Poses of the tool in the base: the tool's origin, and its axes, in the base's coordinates. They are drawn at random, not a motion.
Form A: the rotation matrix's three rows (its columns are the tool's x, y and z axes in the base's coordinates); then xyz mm. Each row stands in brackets.
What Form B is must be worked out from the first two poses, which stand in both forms.
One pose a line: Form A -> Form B
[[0.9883 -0.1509 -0.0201], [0.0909 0.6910 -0.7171], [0.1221 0.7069 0.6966]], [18 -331 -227] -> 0.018 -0.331 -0.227 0.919 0.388 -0.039 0.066
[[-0.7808 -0.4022 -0.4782], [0.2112 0.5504 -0.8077], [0.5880 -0.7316 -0.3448]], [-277 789 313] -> -0.277 0.789 0.313 0.326 0.058 -0.818 0.471
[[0.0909 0.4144 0.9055], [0.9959 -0.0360 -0.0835], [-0.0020 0.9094 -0.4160]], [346 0 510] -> 0.346 0.000 0.510 0.400 0.621 0.568 0.364
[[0.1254 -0.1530 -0.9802], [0.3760 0.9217 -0.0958], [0.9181 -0.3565 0.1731]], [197 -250 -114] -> 0.197 -0.250 -0.114 0.745 -0.087 -0.637 0.178
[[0.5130 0.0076 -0.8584], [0.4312 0.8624 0.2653], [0.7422 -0.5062 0.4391]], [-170 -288 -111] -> -0.170 -0.288 -0.111 0.839 -0.230 -0.477 0.126
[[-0.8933 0.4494 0.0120], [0.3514 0.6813 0.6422], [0.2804 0.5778 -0.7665]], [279 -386 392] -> 0.279 -0.386 0.392 0.073 -0.219 -0.914 -0.334
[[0.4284 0.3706 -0.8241], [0.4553 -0.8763 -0.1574], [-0.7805 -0.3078 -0.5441]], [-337 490 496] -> -0.337 0.490 0.496 0.045 -0.844 -0.245 0.475
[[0.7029 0.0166 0.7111], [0.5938 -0.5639 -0.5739], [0.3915 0.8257 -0.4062]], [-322 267 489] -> -0.322 0.267 0.489 0.428 0.817 0.187 0.337
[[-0.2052 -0.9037 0.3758], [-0.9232 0.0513 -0.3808], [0.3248 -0.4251 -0.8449]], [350 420 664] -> 0.350 0.420 0.664 0.018 -0.630 0.725 -0.278
